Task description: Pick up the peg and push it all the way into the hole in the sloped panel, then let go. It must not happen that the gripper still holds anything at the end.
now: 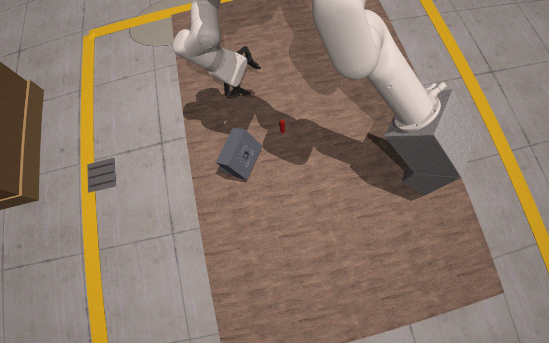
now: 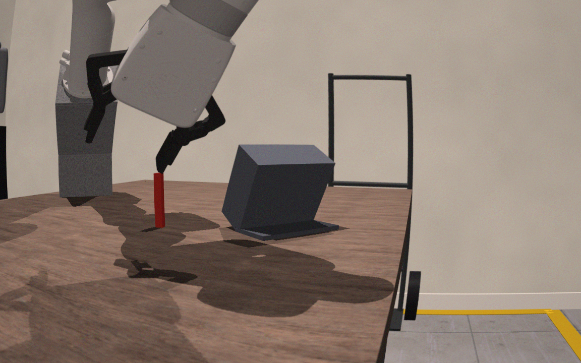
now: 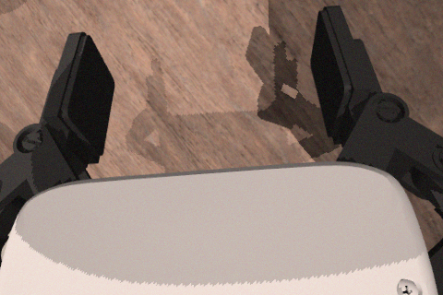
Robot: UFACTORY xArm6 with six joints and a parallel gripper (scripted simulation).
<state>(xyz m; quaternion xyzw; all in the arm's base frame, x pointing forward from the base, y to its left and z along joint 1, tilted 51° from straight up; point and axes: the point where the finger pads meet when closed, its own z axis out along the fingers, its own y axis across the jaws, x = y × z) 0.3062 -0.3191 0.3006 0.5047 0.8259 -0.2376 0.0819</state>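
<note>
Right now the red peg is 17 cm to the left of my hand, 8 cm below it and 1 cm behind it.
</note>
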